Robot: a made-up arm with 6 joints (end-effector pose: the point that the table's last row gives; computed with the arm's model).
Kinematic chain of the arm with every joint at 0, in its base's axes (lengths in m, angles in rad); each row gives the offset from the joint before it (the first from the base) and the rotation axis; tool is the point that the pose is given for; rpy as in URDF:
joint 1: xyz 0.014 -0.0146 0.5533 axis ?
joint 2: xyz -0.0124 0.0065 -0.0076 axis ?
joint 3: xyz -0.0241 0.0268 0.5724 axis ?
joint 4: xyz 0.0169 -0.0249 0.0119 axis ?
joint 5: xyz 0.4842 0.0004 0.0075 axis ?
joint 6: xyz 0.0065 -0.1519 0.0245 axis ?
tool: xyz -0.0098 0 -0.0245 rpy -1.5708 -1.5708 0
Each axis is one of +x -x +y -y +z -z.
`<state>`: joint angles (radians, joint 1 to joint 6).
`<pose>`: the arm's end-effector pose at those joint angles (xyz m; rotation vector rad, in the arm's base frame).
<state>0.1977 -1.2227 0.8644 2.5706 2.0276 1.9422</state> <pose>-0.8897 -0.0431 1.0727 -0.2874 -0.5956 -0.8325</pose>
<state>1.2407 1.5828 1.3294 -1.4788 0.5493 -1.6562</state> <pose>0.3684 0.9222 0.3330 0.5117 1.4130 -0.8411</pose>
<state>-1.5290 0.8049 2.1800 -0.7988 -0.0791 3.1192</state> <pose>-0.1016 -0.5574 1.4408 1.7087 -0.4403 -0.6852</pose>
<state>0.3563 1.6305 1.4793 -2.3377 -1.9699 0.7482</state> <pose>0.9524 0.4620 0.3456 0.9827 -0.5515 0.3310</pose>
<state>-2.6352 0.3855 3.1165 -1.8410 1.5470 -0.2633</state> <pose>0.2330 0.0576 1.4032 -0.8596 2.9126 0.4444</pose>
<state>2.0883 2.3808 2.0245 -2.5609 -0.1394 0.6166</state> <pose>-0.5212 0.6424 -0.1099 -0.3454 0.3119 0.5381</pose>
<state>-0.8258 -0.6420 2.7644 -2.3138 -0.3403 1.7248</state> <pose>-0.5225 0.7165 0.9933 -0.7416 1.8596 -0.2004</pose>
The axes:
joint 1: +z
joint 2: +y
joint 3: -y
joint 4: -x
joint 5: -y
joint 6: -x

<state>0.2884 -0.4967 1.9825 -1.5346 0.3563 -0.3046</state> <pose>-0.5769 -0.1943 1.4475 2.3459 -1.0523 -0.3188</pose>
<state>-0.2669 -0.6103 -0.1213 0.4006 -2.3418 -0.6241</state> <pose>0.0352 -0.1400 1.3021 -1.7586 1.1009 -0.7275</pose>
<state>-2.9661 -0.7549 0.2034 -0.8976 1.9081 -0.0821</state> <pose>0.0477 0.0810 1.2981 0.3902 1.1332 -0.4548</pose>
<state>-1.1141 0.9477 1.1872 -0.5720 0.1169 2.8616</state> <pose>0.2825 -0.9112 0.9892 2.5435 0.3399 -0.8324</pose>
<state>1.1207 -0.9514 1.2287 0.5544 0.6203 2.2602</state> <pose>-0.2616 -0.8525 1.1713 1.2761 -0.0657 1.8902</pose>
